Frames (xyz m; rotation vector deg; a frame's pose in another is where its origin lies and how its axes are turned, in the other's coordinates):
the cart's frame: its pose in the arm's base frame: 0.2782 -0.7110 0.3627 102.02 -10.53 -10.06
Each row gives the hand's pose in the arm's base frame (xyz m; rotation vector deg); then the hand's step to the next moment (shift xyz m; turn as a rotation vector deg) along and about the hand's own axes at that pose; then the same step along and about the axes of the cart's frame.
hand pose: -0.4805 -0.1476 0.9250 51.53 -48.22 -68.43
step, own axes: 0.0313 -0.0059 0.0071 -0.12 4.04 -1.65
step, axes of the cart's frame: 0.0038 0.0067 0.0317 2.74 2.65 -2.13
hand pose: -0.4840 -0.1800 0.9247 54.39 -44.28 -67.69
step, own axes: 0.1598 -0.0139 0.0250 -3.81 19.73 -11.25
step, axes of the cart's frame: 0.0430 0.0341 0.1528 14.67 10.73 -14.14
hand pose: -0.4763 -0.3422 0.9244 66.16 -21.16 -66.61
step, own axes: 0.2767 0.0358 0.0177 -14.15 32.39 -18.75
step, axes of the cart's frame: 0.1726 0.0029 0.2199 19.53 18.51 -29.61
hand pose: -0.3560 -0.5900 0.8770 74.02 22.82 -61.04
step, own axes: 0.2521 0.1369 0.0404 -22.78 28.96 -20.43
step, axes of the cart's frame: 0.2542 -0.0731 0.1182 11.86 21.57 -34.19
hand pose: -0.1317 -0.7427 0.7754 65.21 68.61 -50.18
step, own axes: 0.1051 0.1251 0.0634 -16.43 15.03 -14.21
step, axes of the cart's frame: 0.1574 -0.0767 0.0082 3.67 15.01 -21.43
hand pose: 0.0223 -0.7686 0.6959 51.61 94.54 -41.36
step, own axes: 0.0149 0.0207 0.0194 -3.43 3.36 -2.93
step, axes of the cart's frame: 0.0255 -0.0194 0.0006 0.95 3.10 -4.60
